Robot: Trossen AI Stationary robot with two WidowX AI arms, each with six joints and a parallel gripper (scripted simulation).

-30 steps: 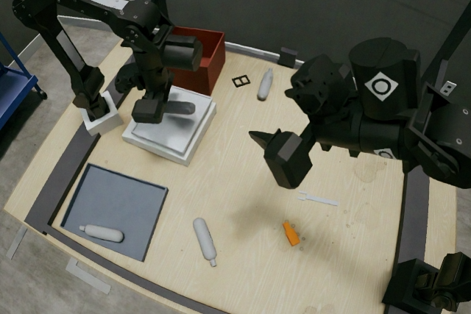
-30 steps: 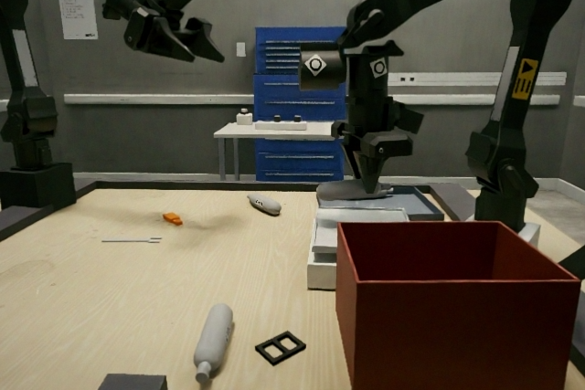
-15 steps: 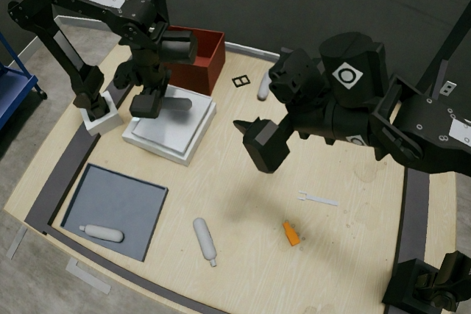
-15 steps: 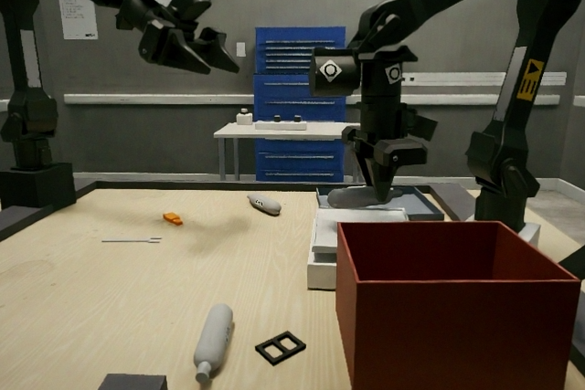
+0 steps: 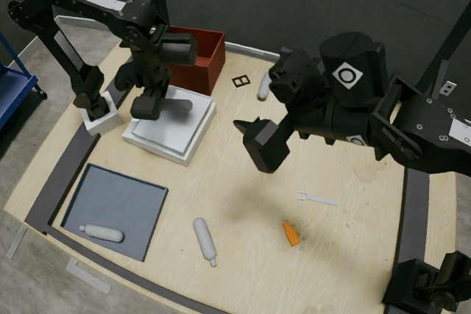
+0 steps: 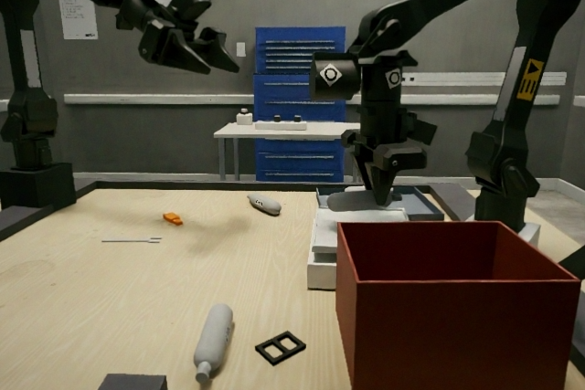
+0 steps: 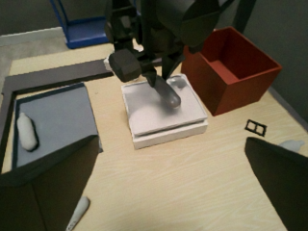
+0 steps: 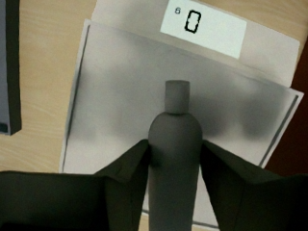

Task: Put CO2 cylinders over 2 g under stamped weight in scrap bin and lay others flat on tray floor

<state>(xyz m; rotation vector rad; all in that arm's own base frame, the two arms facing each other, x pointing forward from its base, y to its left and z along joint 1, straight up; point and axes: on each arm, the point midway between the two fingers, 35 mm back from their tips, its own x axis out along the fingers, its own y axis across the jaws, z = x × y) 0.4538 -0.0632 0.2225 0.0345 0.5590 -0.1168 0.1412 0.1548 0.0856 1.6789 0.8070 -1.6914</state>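
Now: right hand 10 mm past the scale plate, 20 mm to the right of it and 80 mm above it. From my right hand the other things lie so: red scrap bin 190 mm behind, 80 mm to the right, 110 mm below; then black frame piece 240 mm behind, 80 mm to the left, 130 mm below; then scale 10 mm behind, 10 mm to the left, 100 mm below.
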